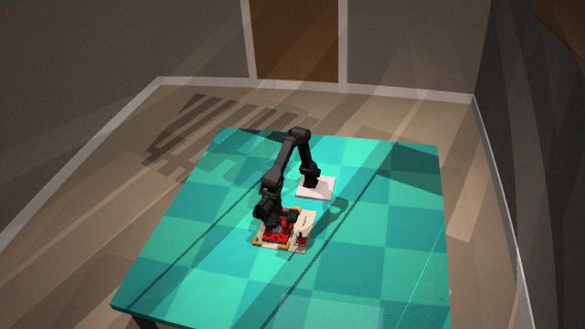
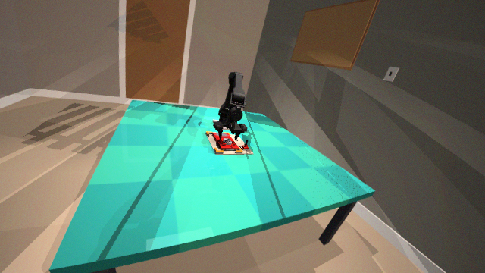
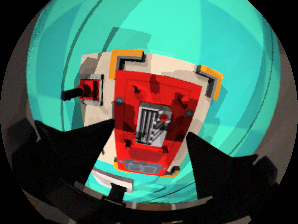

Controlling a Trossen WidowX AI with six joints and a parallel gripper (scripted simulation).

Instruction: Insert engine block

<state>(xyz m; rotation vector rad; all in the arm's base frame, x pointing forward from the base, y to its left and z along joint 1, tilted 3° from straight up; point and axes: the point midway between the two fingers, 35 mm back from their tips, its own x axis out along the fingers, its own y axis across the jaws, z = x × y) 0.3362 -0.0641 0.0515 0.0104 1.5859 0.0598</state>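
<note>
The engine block is 2 cm below my gripper tip. Round my gripper tip: beige base plate (3 cm below, 3 cm behind, 1 cm to the left).
</note>
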